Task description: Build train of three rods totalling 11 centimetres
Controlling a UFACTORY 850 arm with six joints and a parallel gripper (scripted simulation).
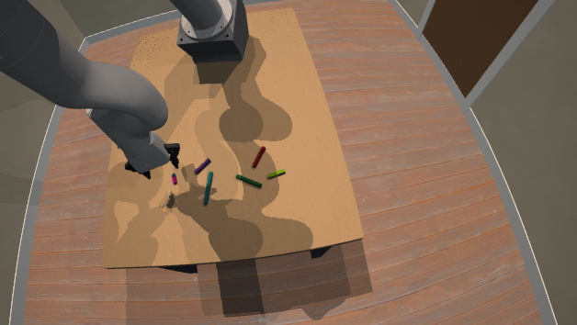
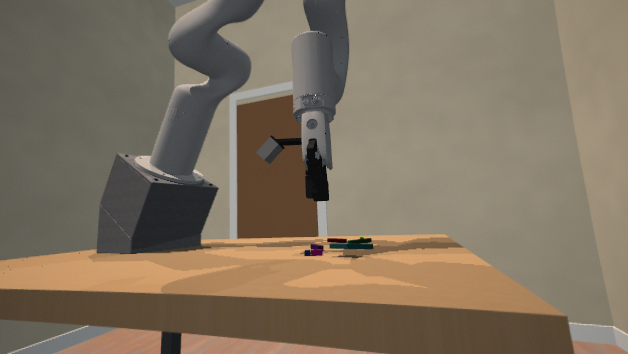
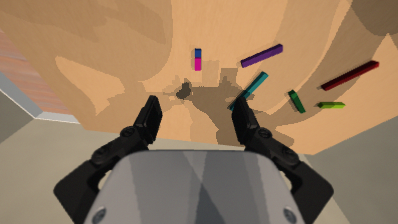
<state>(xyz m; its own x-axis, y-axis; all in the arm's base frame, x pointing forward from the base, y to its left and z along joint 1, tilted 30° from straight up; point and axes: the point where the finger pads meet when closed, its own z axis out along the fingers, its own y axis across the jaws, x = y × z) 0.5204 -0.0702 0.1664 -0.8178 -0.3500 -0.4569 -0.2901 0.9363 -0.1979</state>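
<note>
My hand is 240 mm to the right of the green rod and 110 mm above it. Also, from my hand: small blue rod (20 mm behind, 10 mm to the right, 110 mm below); then purple rod (50 mm behind, 90 mm to the left, 110 mm below); then magenta rod (10 mm behind, 110 mm below).
</note>
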